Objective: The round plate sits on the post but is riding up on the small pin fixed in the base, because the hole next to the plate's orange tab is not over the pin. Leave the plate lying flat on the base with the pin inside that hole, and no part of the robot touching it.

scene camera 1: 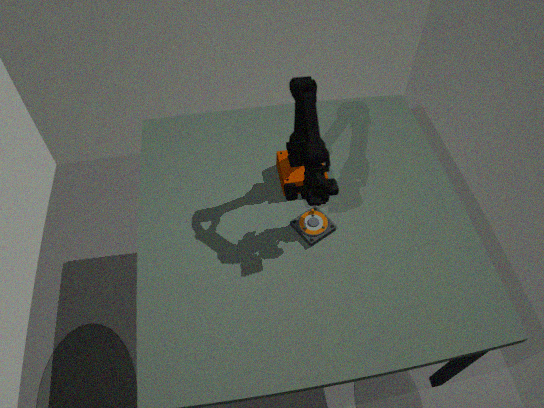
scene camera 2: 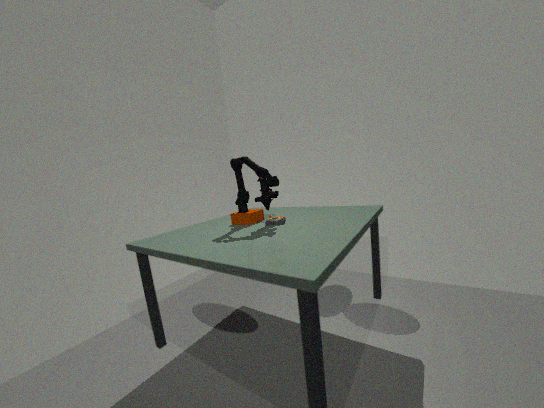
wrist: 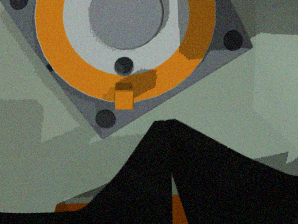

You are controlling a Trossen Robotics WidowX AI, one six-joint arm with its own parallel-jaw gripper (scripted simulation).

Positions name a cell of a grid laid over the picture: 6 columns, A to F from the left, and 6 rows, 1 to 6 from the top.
Scene:
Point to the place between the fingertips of my gripper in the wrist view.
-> D4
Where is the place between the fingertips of my gripper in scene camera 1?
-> D4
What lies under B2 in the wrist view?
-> A round plate.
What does my gripper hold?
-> Nothing.

